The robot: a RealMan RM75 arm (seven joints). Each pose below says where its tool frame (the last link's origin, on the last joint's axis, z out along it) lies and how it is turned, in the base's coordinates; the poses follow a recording.
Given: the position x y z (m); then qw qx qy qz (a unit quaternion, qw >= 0).
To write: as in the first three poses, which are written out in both.
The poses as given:
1: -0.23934 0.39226 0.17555 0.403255 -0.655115 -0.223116 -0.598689
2: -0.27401 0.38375 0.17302 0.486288 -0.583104 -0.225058 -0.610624
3: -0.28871 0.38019 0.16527 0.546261 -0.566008 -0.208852 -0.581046
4: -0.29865 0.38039 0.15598 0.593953 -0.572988 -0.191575 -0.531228
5: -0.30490 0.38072 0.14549 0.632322 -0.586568 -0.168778 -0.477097
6: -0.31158 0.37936 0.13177 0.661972 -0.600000 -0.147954 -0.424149
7: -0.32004 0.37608 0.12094 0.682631 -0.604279 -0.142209 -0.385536
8: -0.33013 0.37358 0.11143 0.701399 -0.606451 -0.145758 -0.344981
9: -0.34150 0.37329 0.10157 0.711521 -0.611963 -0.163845 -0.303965
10: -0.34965 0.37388 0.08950 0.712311 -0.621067 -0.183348 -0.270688
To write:
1: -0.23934 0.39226 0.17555 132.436 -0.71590 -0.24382 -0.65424
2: -0.27401 0.38375 0.17302 121.806 -0.66732 -0.25756 -0.69882
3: -0.28871 0.38019 0.16527 113.778 -0.67574 -0.24934 -0.69369
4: -0.29865 0.38039 0.15598 107.124 -0.71223 -0.23813 -0.66032
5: -0.30490 0.38072 0.14549 101.557 -0.75715 -0.21786 -0.61584
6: -0.31158 0.37936 0.13177 97.099 -0.80050 -0.19740 -0.56589
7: -0.32004 0.37608 0.12094 93.901 -0.82692 -0.19460 -0.52758
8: -0.33013 0.37358 0.11143 90.921 -0.85084 -0.20450 -0.48400
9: -0.34150 0.37329 0.10157 89.282 -0.87092 -0.23318 -0.43259
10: -0.34965 0.37388 0.08950 89.153 -0.88488 -0.26123 -0.38567
